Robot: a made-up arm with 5 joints. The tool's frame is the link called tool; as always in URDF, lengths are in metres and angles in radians.
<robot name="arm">
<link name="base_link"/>
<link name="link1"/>
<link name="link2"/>
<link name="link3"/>
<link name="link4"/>
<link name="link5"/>
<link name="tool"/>
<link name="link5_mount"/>
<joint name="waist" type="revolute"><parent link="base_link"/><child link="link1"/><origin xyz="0.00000 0.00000 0.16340" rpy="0.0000 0.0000 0.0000"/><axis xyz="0 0 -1"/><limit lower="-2.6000" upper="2.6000"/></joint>
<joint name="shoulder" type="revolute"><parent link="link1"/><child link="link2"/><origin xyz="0.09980 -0.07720 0.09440" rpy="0.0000 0.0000 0.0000"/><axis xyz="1 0 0"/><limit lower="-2.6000" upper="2.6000"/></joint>
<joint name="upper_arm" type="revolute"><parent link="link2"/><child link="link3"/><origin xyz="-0.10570 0.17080 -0.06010" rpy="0.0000 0.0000 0.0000"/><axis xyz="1 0 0"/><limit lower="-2.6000" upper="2.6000"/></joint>
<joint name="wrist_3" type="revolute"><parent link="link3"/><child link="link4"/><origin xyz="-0.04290 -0.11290 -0.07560" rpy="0.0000 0.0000 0.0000"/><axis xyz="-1 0 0"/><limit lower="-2.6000" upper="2.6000"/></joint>
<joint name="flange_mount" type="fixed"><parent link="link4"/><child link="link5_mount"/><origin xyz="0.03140 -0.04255 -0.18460" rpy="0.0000 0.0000 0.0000"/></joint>
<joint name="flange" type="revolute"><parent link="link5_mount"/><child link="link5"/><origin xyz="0.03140 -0.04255 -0.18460" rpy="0.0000 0.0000 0.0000"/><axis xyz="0 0 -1"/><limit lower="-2.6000" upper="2.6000"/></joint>
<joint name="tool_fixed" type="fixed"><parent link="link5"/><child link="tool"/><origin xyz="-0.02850 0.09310 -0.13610" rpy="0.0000 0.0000 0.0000"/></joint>
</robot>
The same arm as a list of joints. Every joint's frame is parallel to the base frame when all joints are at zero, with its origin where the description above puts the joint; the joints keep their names.
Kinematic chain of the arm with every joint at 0, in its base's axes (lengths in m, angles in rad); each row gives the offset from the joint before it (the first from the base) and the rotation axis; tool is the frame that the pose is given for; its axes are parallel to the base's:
waist: xyz 0 0 0.1634 axis -z
shoulder: xyz 0.0998 -0.0772 0.0944 axis +x
upper_arm: xyz -0.1057 0.1708 -0.0601 axis +x
wrist_3: xyz -0.0429 -0.1129 -0.0756 axis -x
flange: xyz 0.0628 -0.0851 -0.3692 axis -z
tool: xyz -0.0285 0.0931 -0.1361
Joint limits (rad, base to tool): -2.6..2.6 -2.6..2.6 -2.6..2.6 -2.6..2.6 -2.6..2.6

